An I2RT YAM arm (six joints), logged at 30 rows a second.
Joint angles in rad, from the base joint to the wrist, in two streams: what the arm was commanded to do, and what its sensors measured. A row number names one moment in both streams.
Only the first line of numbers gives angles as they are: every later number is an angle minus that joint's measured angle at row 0.
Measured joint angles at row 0: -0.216, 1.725, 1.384, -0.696, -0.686, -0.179
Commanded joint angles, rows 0 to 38: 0.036, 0.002, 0.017, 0.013, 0.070, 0.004; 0.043, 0.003, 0.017, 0.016, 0.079, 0.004; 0.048, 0.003, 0.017, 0.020, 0.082, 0.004; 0.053, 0.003, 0.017, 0.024, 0.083, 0.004; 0.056, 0.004, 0.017, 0.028, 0.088, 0.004; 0.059, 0.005, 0.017, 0.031, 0.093, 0.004; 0.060, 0.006, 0.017, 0.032, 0.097, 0.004; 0.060, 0.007, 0.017, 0.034, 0.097, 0.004; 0.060, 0.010, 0.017, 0.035, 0.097, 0.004; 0.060, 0.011, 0.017, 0.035, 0.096, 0.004; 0.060, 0.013, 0.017, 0.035, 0.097, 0.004; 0.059, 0.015, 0.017, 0.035, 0.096, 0.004; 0.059, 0.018, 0.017, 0.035, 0.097, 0.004; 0.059, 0.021, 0.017, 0.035, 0.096, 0.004; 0.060, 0.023, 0.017, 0.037, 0.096, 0.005; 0.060, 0.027, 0.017, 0.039, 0.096, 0.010; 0.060, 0.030, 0.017, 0.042, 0.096, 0.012; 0.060, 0.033, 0.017, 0.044, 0.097, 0.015; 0.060, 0.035, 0.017, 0.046, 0.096, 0.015; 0.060, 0.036, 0.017, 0.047, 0.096, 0.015; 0.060, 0.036, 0.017, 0.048, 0.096, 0.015; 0.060, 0.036, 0.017, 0.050, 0.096, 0.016; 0.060, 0.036, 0.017, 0.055, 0.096, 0.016; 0.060, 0.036, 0.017, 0.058, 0.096, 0.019; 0.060, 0.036, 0.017, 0.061, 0.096, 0.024; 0.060, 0.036, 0.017, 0.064, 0.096, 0.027; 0.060, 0.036, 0.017, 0.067, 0.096, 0.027; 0.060, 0.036, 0.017, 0.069, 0.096, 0.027; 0.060, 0.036, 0.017, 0.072, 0.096, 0.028; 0.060, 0.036, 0.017, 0.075, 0.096, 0.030; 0.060, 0.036, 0.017, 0.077, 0.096, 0.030; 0.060, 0.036, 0.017, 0.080, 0.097, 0.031; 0.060, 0.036, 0.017, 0.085, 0.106, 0.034; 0.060, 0.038, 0.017, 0.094, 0.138, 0.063; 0.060, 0.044, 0.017, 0.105, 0.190, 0.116; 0.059, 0.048, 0.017, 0.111, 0.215, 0.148; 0.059, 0.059, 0.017, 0.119, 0.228, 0.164; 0.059, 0.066, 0.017, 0.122, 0.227, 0.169; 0.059, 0.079, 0.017, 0.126, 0.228, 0.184
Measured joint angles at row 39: 0.054, 0.040, 0.000, 0.118, 0.167, 0.105
